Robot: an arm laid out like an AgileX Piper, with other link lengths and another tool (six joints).
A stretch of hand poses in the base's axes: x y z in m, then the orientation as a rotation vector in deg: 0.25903, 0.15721, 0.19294, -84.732, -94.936, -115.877; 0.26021, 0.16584, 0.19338, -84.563, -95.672, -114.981; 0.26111, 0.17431, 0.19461, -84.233, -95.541, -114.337; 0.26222, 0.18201, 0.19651, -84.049, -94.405, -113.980; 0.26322, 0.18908, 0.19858, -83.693, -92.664, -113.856; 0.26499, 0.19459, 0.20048, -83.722, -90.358, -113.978; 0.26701, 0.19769, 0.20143, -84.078, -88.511, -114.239; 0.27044, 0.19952, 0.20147, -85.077, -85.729, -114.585; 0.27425, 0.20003, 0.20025, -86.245, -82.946, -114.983; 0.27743, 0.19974, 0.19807, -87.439, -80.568, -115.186; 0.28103, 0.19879, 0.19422, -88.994, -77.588, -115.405; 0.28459, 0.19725, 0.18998, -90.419, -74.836, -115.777; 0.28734, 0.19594, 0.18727, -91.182, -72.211, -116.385; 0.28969, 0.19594, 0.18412, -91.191, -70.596, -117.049; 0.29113, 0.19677, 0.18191, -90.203, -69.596, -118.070; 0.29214, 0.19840, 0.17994, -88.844, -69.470, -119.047
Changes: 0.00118, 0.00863, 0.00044, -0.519, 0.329, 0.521; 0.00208, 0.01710, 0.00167, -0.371, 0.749, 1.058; 0.00319, 0.02480, 0.00357, 0.465, 1.344, 1.388; 0.00419, 0.03187, 0.00564, 1.794, 1.948, 1.732; 0.00596, 0.03738, 0.00754, 3.435, 2.637, 1.686; 0.00798, 0.04048, 0.00849, 4.661, 3.132, 1.323; 0.01141, 0.04231, 0.00853, 6.365, 3.981, 0.444; 0.01522, 0.04282, 0.00731, 8.005, 4.802, -0.619; 0.01840, 0.04253, 0.00513, 9.328, 5.616, -1.633; 0.02200, 0.04158, 0.00128, 10.945, 6.644, -2.973; 0.02556, 0.04004, -0.00296, 12.424, 7.442, -4.326; 0.02831, 0.03873, -0.00567, 14.015, 7.896, -5.350; 0.03066, 0.03873, -0.00882, 15.144, 7.878, -5.805; 0.03210, 0.03956, -0.01103, 16.180, 7.250, -5.677; 0.03311, 0.04119, -0.01300, 16.724, 6.336, -5.194
